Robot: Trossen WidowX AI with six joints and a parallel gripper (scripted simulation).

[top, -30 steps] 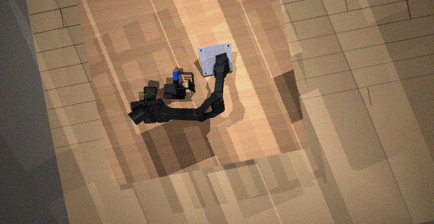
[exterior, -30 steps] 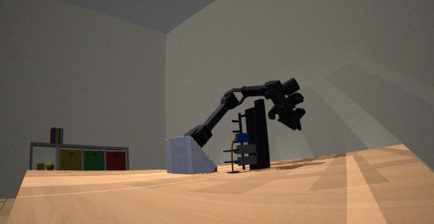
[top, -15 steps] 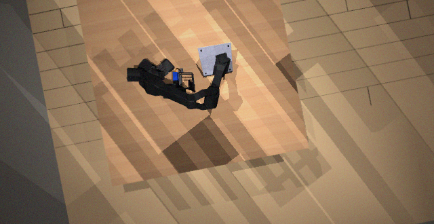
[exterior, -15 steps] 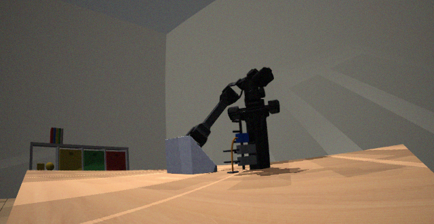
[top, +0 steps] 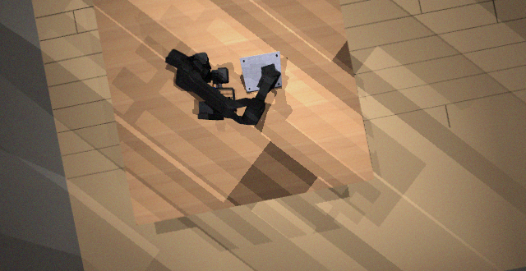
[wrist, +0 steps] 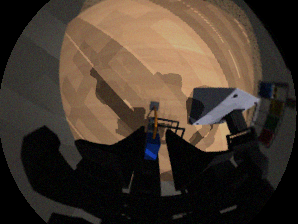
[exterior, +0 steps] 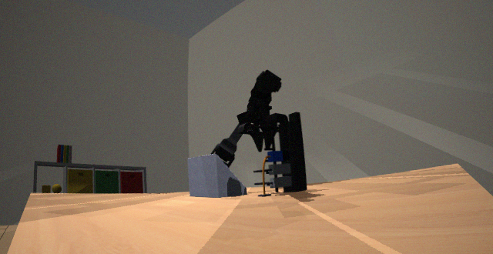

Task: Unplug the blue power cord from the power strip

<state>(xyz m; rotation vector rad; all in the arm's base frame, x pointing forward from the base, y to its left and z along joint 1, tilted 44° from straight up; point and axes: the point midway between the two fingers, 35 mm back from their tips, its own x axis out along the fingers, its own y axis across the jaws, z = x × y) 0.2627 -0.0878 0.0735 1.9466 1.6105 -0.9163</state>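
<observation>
Right now the blue plug is 70 mm to the left of my gripper tip, 10 mm below it and 10 mm ahead of it.
</observation>
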